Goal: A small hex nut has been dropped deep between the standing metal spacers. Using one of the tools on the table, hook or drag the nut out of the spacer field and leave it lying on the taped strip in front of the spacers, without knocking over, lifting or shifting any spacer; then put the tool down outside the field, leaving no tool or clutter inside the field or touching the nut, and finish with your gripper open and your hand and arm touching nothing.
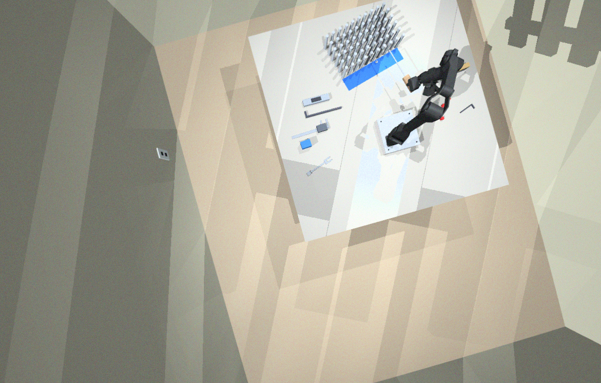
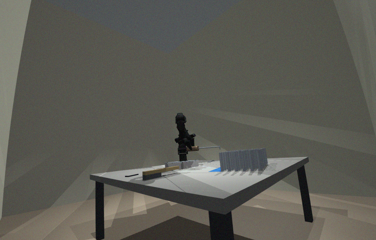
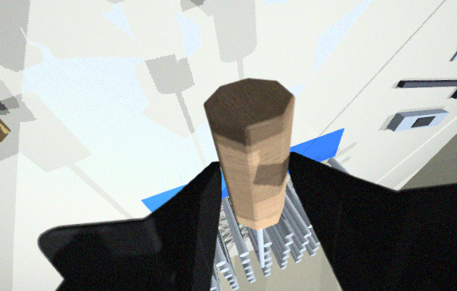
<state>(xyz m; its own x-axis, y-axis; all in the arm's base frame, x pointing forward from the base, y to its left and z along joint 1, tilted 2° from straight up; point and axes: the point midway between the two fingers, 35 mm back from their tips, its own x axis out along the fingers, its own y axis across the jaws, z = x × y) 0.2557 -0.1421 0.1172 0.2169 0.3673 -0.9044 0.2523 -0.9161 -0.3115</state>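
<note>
Now: gripper tip 100 mm short of the wooden-handled pick and 30 mm to the right of it. The rest, counted from my gripper tip: grey bar 490 mm to the left, 130 mm below, 90 mm ahead; blue taped strip 190 mm ahead, 150 mm below, 100 mm to the left; blue block 620 mm to the left, 150 mm behind, 130 mm below.
</note>
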